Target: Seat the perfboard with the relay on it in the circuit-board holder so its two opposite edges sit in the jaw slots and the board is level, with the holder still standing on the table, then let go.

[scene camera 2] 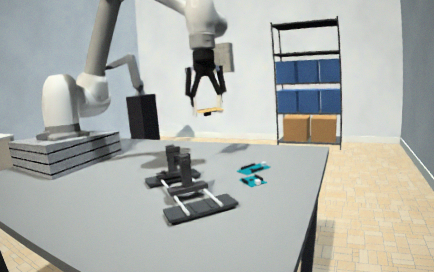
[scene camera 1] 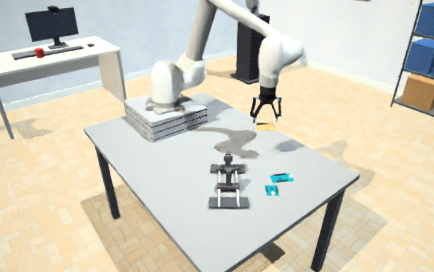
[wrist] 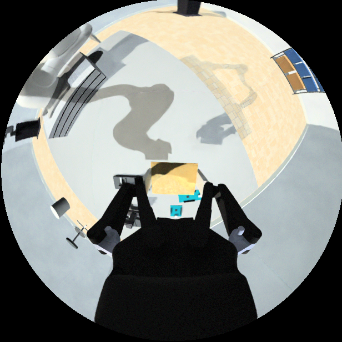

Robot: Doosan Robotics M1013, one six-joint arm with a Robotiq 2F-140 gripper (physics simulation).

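Seen in the pictures: gripper, fingertip midpoint: (scene camera 2: pixel 207 114) (scene camera 1: pixel 264 128); arm's base at its link origin: (scene camera 2: pixel 63 137) (scene camera 1: pixel 165 107).
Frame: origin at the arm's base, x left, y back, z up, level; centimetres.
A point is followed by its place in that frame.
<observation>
The perfboard (scene camera 1: pixel 265 127) @(x 23.9, y -61.7, z 7.2 cm) (scene camera 2: pixel 210 109) @(x 25.2, y -61.3, z 7.2 cm) (wrist: pixel 174 179) is a tan-yellow rectangle held between my fingertips, high above the table and roughly level. A small dark part, likely the relay, hangs below it in scene camera 2. My gripper (scene camera 1: pixel 265 125) @(x 24.6, y -60.4, z 5.5 cm) (scene camera 2: pixel 208 108) @(x 24.6, y -60.4, z 5.5 cm) (wrist: pixel 173 174) is shut on the perfboard by two opposite edges. The circuit-board holder (scene camera 1: pixel 228 187) @(x -5.7, y -72.5, z -8.7 cm) (scene camera 2: pixel 188 188) @(x -5.9, y -72.4, z -8.6 cm) stands on the table with dark end feet, pale rods and dark upright jaws. The board is apart from it, on the side toward the back right in scene camera 1. In the wrist view the holder is partly hidden behind my left finger.
Two teal circuit boards lie on the table (scene camera 1: pixel 165 165) @(x -19.6, y -37.9, z -12.0 cm) (scene camera 2: pixel 125 220) @(x -21.3, y -64.7, z -12.0 cm) to the right of the holder: one longer (scene camera 1: pixel 282 177) @(x 22.0, y -78.3, z -11.8 cm) (scene camera 2: pixel 253 168) @(x 22.0, y -78.0, z -12.0 cm) (wrist: pixel 189 196), one smaller (scene camera 1: pixel 271 190) @(x 11.2, y -82.2, z -11.8 cm) (scene camera 2: pixel 253 180) @(x 11.9, y -82.3, z -11.9 cm) (wrist: pixel 176 210). The arm's layered base block (scene camera 1: pixel 172 125) @(x -2.9, y -14.4, z -5.0 cm) (scene camera 2: pixel 75 152) @(x -3.2, y -14.4, z -4.7 cm) stands on the table's far left part.
</observation>
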